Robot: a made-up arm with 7 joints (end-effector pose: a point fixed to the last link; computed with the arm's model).
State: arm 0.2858 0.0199 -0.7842 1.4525 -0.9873 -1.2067 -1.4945
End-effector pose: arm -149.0 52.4 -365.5 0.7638 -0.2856 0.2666 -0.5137
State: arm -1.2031 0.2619 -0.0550 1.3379 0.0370 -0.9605 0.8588
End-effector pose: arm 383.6 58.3 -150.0 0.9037 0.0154 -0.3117 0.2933
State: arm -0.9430 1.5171 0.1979 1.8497 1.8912 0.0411 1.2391
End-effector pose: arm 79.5 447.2 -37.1 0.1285 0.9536 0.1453 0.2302
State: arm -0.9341 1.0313 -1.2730 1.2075 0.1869 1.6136 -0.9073
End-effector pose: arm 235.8 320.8 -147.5 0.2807 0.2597 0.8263 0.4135
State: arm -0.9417 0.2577 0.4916 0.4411 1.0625 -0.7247 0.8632
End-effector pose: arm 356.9 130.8 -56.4 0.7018 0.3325 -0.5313 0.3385
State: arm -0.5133 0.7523 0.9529 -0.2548 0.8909 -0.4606 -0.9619
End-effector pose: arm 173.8 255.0 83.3 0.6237 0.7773 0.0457 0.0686
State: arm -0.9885 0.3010 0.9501 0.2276 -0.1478 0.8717 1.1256
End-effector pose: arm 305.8 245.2 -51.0 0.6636 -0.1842 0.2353 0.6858
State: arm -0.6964 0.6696 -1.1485 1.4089 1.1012 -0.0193 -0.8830
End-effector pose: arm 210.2 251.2 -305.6 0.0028 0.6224 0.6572 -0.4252
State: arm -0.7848 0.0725 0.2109 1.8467 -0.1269 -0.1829 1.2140
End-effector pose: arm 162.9 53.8 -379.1 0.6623 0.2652 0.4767 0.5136
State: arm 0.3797 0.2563 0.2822 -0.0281 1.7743 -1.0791 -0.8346
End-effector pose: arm 78.6 158.0 -274.5 0.2760 0.5945 0.2714 -0.7048
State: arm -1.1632 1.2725 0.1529 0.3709 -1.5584 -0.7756 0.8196
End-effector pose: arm 238.0 255.6 185.8 0.5722 -0.5061 -0.5646 0.3125
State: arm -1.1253 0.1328 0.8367 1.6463 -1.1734 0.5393 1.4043
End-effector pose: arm 316.8 17.1 -271.5 0.3271 -0.3194 0.8084 0.3709
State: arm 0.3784 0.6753 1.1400 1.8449 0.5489 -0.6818 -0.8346
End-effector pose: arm -224.6 264.0 -259.3 0.7594 -0.1083 0.6373 0.0731
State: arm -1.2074 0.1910 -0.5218 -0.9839 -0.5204 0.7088 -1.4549
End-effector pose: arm 89.5 -79.9 98.3 0.1386 0.3288 -0.2680 -0.8949
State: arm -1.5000 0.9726 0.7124 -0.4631 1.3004 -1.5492 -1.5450
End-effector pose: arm 79.7 131.6 204.9 0.0440 0.9442 0.2215 0.2397
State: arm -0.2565 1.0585 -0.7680 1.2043 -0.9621 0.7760 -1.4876
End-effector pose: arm 62.3 363.1 -253.9 0.5961 -0.4197 0.6777 -0.0962
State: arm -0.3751 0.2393 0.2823 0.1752 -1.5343 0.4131 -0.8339
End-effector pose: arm 280.4 135.2 -185.2 0.6897 -0.6086 -0.1645 -0.3563
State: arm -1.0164 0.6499 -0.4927 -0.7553 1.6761 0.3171 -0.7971
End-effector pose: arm 174.1 -50.8 73.0 0.4600 0.8193 -0.3091 0.1466
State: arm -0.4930 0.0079 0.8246 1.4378 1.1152 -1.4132 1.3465
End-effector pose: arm 148.2 51.1 -360.3 0.8844 0.0148 -0.1087 0.4536
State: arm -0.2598 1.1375 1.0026 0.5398 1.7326 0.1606 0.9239
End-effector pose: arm 138.2 402.9 38.1 0.0152 0.8722 -0.0418 0.4871
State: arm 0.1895 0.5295 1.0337 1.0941 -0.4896 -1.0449 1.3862
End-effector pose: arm -75.2 345.8 -244.2 0.1850 0.1444 -0.1787 0.9555
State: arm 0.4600 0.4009 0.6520 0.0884 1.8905 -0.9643 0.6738
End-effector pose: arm 31.0 271.5 -236.1 0.5663 0.7715 -0.0103 -0.2897
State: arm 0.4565 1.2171 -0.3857 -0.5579 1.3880 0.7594 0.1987
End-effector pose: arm 108.1 120.0 -191.0 0.4038 0.9110 -0.0509 -0.0665
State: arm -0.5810 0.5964 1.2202 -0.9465 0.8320 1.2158 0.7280
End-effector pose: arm 39.5 207.8 86.5 0.2156 0.0493 -0.1509 0.9635
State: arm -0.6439 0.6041 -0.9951 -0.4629 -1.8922 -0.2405 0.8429
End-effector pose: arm 182.8 -91.6 -117.0 0.7900 -0.4161 0.4331 -0.1233
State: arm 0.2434 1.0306 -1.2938 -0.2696 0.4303 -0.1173 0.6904
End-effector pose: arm -65.3 32.8 -269.7 0.8338 0.3234 0.1037 -0.4352
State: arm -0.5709 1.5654 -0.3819 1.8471 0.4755 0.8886 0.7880
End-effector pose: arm -15.0 437.7 24.8 0.2190 -0.6176 -0.5258 -0.5424
